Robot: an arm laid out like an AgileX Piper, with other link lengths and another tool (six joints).
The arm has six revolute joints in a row. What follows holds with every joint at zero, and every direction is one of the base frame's.
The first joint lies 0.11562 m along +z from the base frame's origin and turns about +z.
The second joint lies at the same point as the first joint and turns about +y.
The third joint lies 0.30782 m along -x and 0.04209 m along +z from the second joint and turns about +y.
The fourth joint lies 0.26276 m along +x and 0.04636 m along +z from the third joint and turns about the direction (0.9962, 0, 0.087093).
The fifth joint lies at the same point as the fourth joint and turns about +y.
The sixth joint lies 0.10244 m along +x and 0.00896 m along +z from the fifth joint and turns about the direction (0.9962, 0, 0.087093).
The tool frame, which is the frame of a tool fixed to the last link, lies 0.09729 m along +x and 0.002 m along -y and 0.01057 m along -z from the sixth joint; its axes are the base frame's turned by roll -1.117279, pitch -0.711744 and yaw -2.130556 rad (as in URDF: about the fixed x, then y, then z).
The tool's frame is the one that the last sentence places.
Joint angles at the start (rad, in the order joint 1, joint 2, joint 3, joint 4, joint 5, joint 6): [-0.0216 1.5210 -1.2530 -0.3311 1.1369 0.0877]
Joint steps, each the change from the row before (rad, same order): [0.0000 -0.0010 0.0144 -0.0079 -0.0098 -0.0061]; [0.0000 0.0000 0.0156 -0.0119 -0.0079 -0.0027]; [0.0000 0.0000 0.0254 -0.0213 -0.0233 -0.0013]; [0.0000 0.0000 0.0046 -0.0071 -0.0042 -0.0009]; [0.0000 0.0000 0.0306 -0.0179 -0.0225 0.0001]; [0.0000 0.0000 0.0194 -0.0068 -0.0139 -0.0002]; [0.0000 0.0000 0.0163 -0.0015 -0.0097 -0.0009]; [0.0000 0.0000 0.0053 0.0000 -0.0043 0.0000]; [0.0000 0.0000 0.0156 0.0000 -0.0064 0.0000]
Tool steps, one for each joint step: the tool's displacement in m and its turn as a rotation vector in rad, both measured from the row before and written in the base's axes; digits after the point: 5 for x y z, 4 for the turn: [-0.00117 -0.00127 -0.00318 -0.0086 0.0061 0.0102]; [-0.00172 -0.00193 -0.00367 -0.0116 0.0092 0.0075]; [-0.00080 -0.00312 -0.00556 -0.0192 0.0044 0.0139]; [-0.00012 -0.00112 -0.00078 -0.0067 0.0011 0.0040]; [-0.00232 -0.00235 -0.00729 -0.0149 0.0101 0.0127]; [-0.00171 -0.00068 -0.00492 -0.0049 0.0068 0.0073]; [-0.00197 0.00009 -0.00444 -0.0004 0.0077 0.0049]; [-0.00044 0.00015 -0.00146 0.0005 0.0013 0.0016]; [-0.00257 0.00027 -0.00438 0.0010 0.0097 0.0024]
